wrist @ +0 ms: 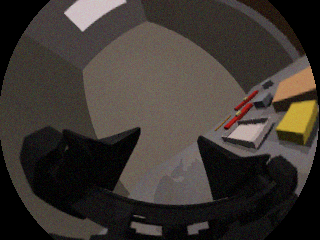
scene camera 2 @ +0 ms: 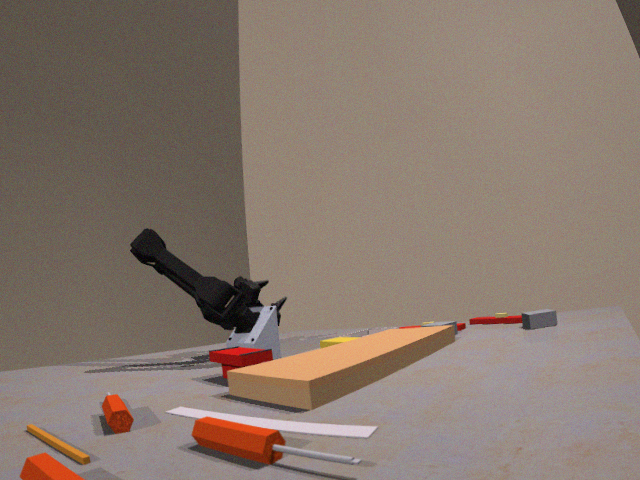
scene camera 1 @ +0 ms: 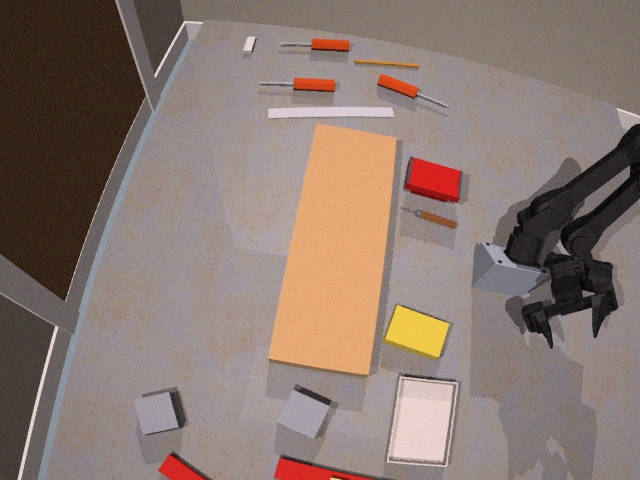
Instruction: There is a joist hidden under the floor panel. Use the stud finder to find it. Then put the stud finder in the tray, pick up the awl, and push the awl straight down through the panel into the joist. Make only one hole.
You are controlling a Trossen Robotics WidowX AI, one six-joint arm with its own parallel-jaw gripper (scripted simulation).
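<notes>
Scene camera 1 shows me my gripper (scene camera 1: 572,342), which is open and holds nothing. In scene camera 1 I also see a red stud finder (scene camera 1: 440,183), a yellow block (scene camera 1: 409,330), a white tray (scene camera 1: 421,424) and a white strip (scene camera 1: 307,112). Scene camera 2 shows the white strip (scene camera 2: 333,430) as well, along with the red stud finder (scene camera 2: 231,358) and my gripper (scene camera 2: 277,289). In the wrist view there is my gripper (wrist: 170,135). The red stud finder is out of frame in the wrist view. The white strip is out of frame in the wrist view too.
</notes>
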